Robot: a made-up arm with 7 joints.
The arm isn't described. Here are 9 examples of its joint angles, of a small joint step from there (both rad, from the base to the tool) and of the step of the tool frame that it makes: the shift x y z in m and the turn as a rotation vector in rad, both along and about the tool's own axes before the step.
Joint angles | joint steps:
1: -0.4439 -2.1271 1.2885 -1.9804 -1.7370 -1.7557 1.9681 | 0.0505 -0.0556 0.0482 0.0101 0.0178 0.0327 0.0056
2: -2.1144 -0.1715 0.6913 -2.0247 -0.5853 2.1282 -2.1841 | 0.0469 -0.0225 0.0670 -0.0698 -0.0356 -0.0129 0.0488
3: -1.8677 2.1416 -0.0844 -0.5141 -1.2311 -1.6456 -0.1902 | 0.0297 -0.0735 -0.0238 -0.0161 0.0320 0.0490 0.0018
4: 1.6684 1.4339 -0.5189 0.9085 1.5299 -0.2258 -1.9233 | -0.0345 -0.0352 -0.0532 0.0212 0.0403 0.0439 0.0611
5: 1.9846 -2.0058 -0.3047 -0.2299 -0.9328 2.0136 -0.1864 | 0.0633 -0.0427 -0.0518 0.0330 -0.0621 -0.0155 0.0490
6: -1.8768 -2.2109 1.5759 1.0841 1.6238 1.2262 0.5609 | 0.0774 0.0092 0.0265 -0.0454 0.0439 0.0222 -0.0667
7: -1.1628 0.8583 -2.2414 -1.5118 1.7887 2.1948 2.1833 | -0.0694 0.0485 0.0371 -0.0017 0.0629 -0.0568 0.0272
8: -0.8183 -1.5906 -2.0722 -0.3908 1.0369 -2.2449 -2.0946 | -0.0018 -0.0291 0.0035 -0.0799 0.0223 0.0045 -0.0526
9: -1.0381 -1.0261 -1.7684 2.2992 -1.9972 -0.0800 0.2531 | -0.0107 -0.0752 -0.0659 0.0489 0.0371 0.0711 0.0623
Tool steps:
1: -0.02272 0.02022 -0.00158 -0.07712 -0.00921 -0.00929
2: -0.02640 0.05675 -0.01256 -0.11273 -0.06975 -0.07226
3: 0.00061 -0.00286 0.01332 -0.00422 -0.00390 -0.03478
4: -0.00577 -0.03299 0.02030 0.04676 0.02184 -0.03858
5: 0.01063 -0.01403 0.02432 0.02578 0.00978 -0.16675
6: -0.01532 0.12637 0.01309 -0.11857 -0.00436 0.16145
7: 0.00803 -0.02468 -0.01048 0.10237 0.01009 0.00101
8: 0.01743 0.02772 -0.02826 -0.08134 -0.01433 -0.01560
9: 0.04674 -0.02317 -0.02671 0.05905 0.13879 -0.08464
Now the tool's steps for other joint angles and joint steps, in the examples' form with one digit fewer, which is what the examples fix.
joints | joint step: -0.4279 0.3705 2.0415 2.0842 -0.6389 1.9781 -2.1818 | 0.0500 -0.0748 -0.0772 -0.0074 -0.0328 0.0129 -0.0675
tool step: -0.0459 -0.0050 0.0227 0.0315 -0.0627 0.0964
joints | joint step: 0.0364 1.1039 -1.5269 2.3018 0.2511 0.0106 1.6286 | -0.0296 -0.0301 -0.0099 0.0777 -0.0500 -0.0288 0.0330
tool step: -0.0174 -0.0131 0.0114 0.0165 -0.0437 -0.0454
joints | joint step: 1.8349 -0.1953 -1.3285 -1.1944 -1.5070 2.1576 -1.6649 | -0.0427 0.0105 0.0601 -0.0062 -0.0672 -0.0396 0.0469
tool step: -0.0414 -0.0034 -0.0130 0.0083 -0.0534 -0.0574
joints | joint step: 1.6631 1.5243 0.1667 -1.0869 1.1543 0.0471 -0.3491 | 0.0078 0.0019 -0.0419 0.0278 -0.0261 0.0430 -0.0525
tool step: 0.0274 0.0013 0.0110 -0.0194 0.0972 0.0382
